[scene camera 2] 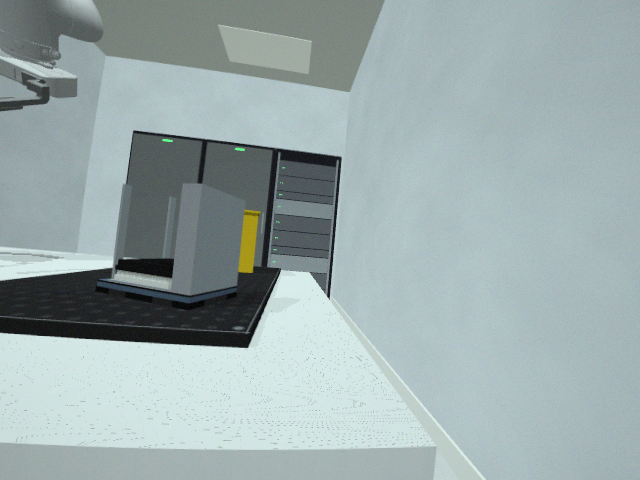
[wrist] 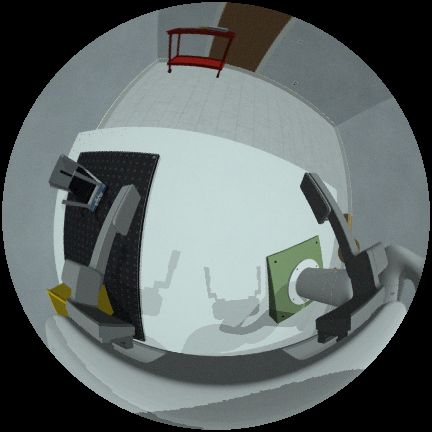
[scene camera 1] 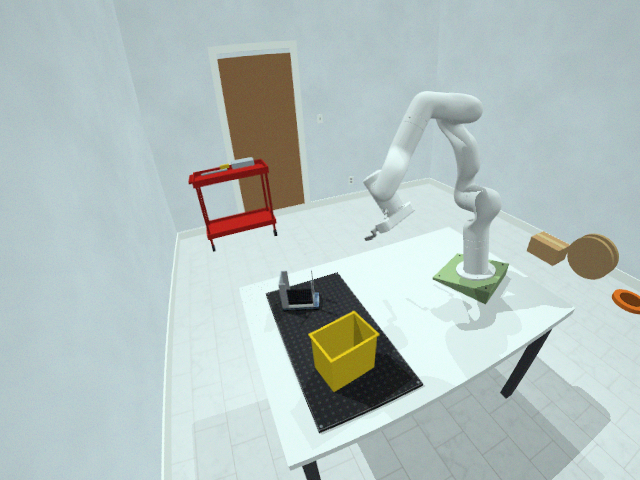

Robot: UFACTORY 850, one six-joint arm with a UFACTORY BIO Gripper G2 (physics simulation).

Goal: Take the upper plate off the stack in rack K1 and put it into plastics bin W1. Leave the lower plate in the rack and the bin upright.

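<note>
Rack K1 (scene camera 1: 283, 290) (scene camera 2: 211, 237) (wrist: 62, 172) stands upright with a blue base, a tall grey wall and thin posts. A black plate (scene camera 1: 299, 296) (scene camera 2: 144, 266) (wrist: 82, 191) lies low in it, on top of a pale ridged layer (scene camera 2: 142, 279) that looks like the lower plate. Yellow plastics bin W1 (scene camera 1: 343, 361) (scene camera 2: 248, 242) (wrist: 56, 301) stands upright; the part of its inside that shows in scene camera 1 looks empty. My gripper (scene camera 1: 371, 235) (wrist: 222, 202) is open and empty, high above the table and away from rack and bin.
Rack and bin stand on a black perforated mat (scene camera 1: 297, 341) (scene camera 2: 51, 304) (wrist: 115, 167) on the white table (scene camera 1: 403, 268). My arm's green base (scene camera 1: 483, 290) (wrist: 276, 295) is on the table. A red cart (scene camera 1: 230, 177) (wrist: 200, 62) stands on the floor beyond.
</note>
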